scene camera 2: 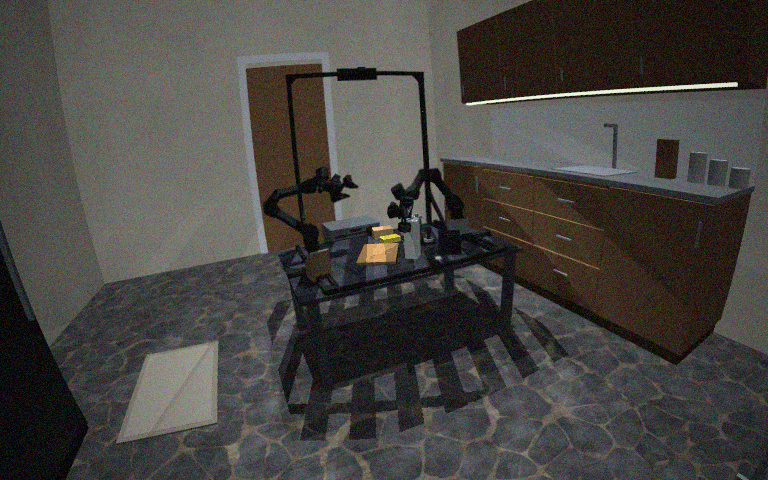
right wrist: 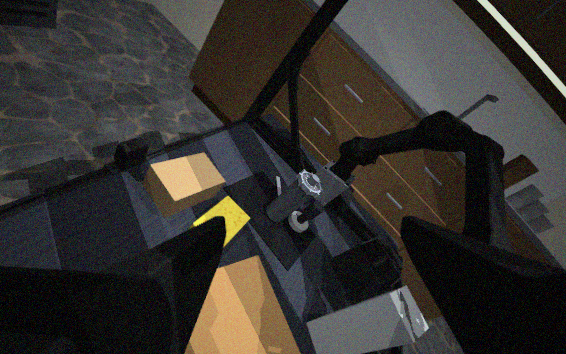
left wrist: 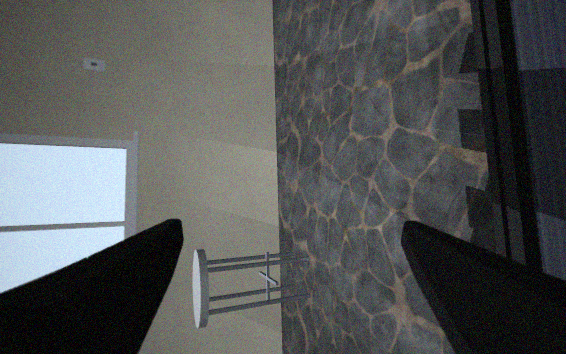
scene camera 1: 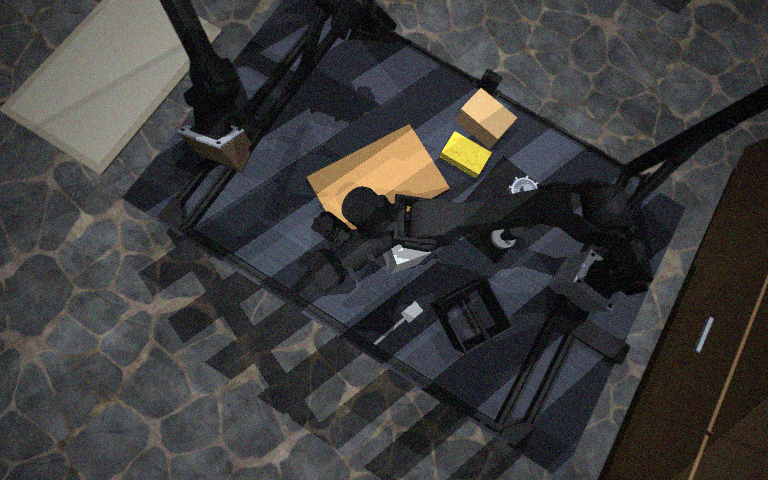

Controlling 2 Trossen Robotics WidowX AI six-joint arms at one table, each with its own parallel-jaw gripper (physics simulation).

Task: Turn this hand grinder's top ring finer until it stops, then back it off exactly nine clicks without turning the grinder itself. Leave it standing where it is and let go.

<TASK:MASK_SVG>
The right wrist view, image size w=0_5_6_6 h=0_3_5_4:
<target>my right gripper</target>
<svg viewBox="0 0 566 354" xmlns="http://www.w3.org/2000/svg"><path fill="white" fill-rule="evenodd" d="M403 217L400 236L410 259L464 354L566 354L566 270L486 244L414 216ZM225 217L215 216L143 253L95 273L76 270L0 266L0 354L184 354L220 262L226 238Z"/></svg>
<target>hand grinder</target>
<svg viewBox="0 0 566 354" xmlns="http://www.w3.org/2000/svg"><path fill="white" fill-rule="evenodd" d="M318 176L305 171L305 169L296 175L297 179L267 206L266 213L272 221L279 223L312 196L318 197L323 191Z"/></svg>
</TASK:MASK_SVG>
